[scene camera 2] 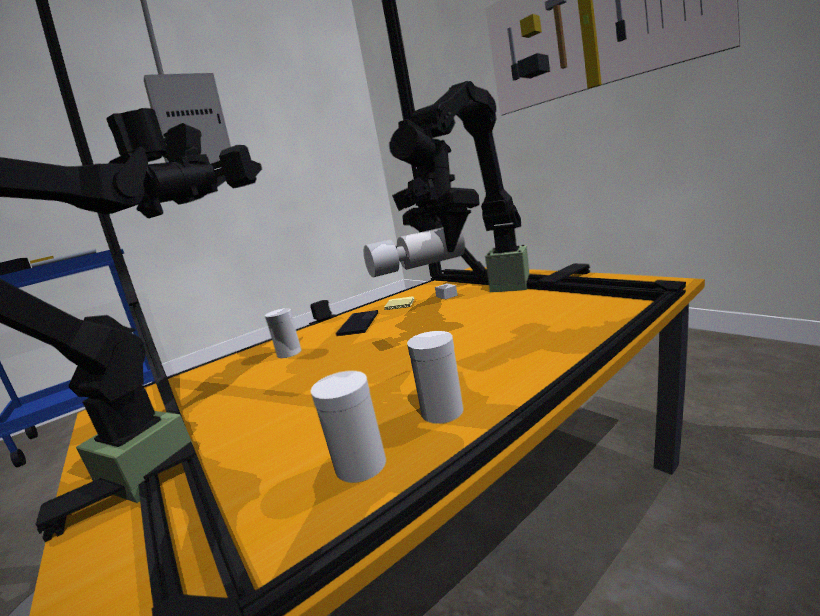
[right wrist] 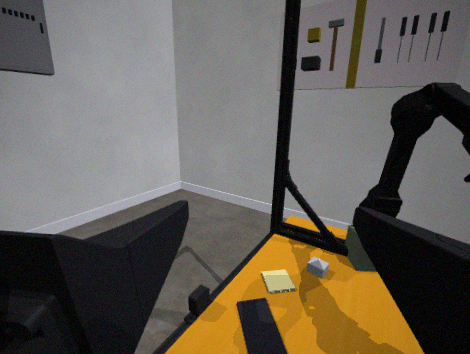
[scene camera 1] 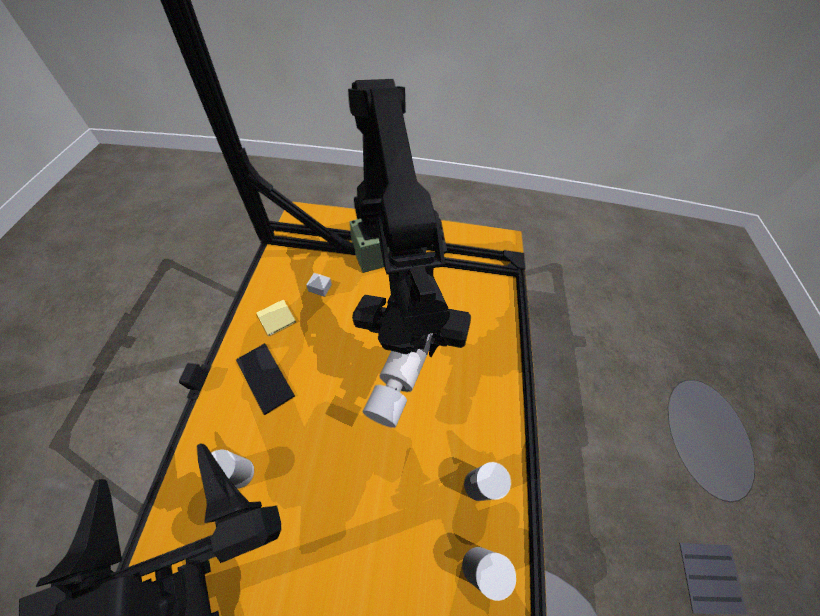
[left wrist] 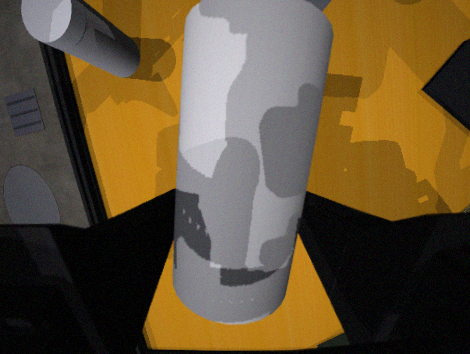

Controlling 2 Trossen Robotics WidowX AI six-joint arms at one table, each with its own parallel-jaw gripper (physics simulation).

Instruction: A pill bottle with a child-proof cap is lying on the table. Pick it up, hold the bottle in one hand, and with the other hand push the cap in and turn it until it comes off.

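Observation:
The pill bottle [scene camera 1: 403, 369] [scene camera 2: 422, 247] [left wrist: 245, 115] is a white cylinder, held roughly level above the table [scene camera 1: 371, 503] [scene camera 2: 517, 397]. Its wide white cap [scene camera 1: 385, 405] [scene camera 2: 381, 259] sits at the end away from the gripper, with a narrow neck showing between cap and body. My left gripper [scene camera 1: 416, 346] [scene camera 2: 452, 240] [left wrist: 235, 195] is shut on the bottle's body near its base end, one finger on each side. My right gripper [scene camera 1: 151, 465] [right wrist: 270, 211] is open and empty, apart from the bottle, at the lower left in scene camera 1.
White cylinders stand at the lower right [scene camera 1: 491, 481] [scene camera 2: 435, 379], nearest the picture's bottom right [scene camera 1: 495, 575] [scene camera 2: 350, 427], and near the left edge [scene camera 1: 239, 468] [scene camera 2: 283, 333]. A black slab [scene camera 1: 265, 377] [scene camera 2: 357, 322] [right wrist: 260, 322], yellow pad [scene camera 1: 275, 317] [right wrist: 278, 281] and small grey block [scene camera 1: 318, 284] [right wrist: 317, 267] lie along the left.

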